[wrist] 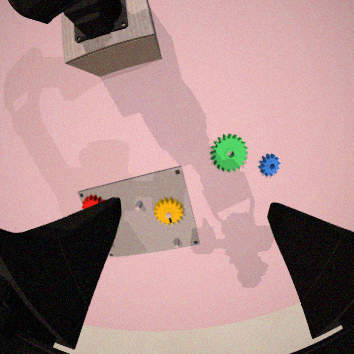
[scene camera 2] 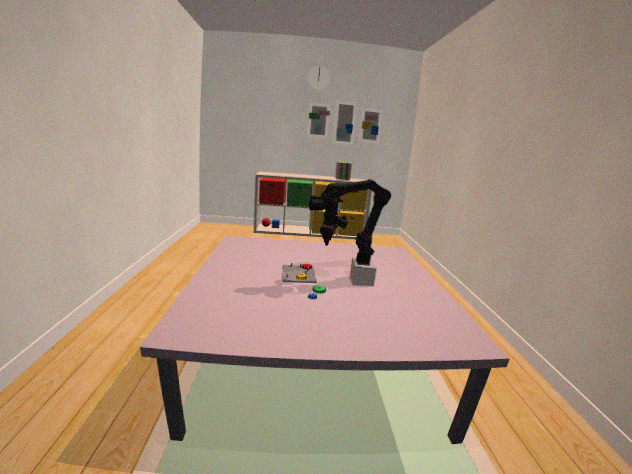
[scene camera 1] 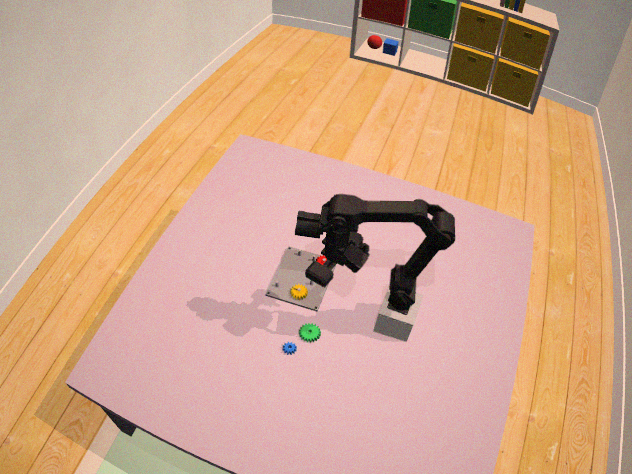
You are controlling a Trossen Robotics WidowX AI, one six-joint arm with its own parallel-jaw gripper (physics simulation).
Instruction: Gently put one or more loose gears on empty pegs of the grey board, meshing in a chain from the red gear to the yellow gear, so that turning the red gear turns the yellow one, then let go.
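Places are measured from the arm's base along level axes (x ahead, y left, z up), in centimetres.
Pixels of known places: gripper, fingertip midpoint: (wrist: 198,208) (scene camera 2: 328,242) (scene camera 1: 332,275); arm's base, origin of the base link: (wrist: 99,14) (scene camera 2: 363,262) (scene camera 1: 400,302).
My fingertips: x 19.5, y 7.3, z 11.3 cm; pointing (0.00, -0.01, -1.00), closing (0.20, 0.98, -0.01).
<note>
Ahead of a thing's pixels: the offset from my fingertips to its top centre. Level surfaces: height alone.
The grey board @(dy -11.0, dx +13.0, dz -18.8 cm) (scene camera 1: 285,272) (scene camera 2: 290,278) (wrist: 150,185) lies flat on the table with several pegs. The red gear @(dy -18.9, dx +8.9, dz -19.4 cm) (scene camera 1: 321,259) (scene camera 2: 306,266) (wrist: 92,202) sits near one edge, partly hidden by a finger in the wrist view. The yellow gear @(dy -4.7, dx +11.3, dz -19.3 cm) (scene camera 1: 298,291) (scene camera 2: 301,276) (wrist: 169,211) sits on the board near another edge. The loose green gear @(dy +7.2, dx +2.5, dz -20.2 cm) (scene camera 1: 309,332) (scene camera 2: 319,289) (wrist: 230,153) and the smaller loose blue gear @(dy +14.8, dx +5.7, dz -20.2 cm) (scene camera 1: 289,347) (scene camera 2: 312,295) (wrist: 269,165) lie flat on the table, apart from each other and the board. My gripper (wrist: 198,208) is open and empty, high above the board.
The arm's base block (scene camera 1: 394,326) (scene camera 2: 362,275) (wrist: 115,57) stands on the pink table @(dz -21.9 cm) (scene camera 1: 433,382) (scene camera 2: 326,326) (wrist: 300,90), to the right of the board in both scene views. A shelf unit (scene camera 1: 353,30) (scene camera 2: 255,204) stands on the floor behind the table.
</note>
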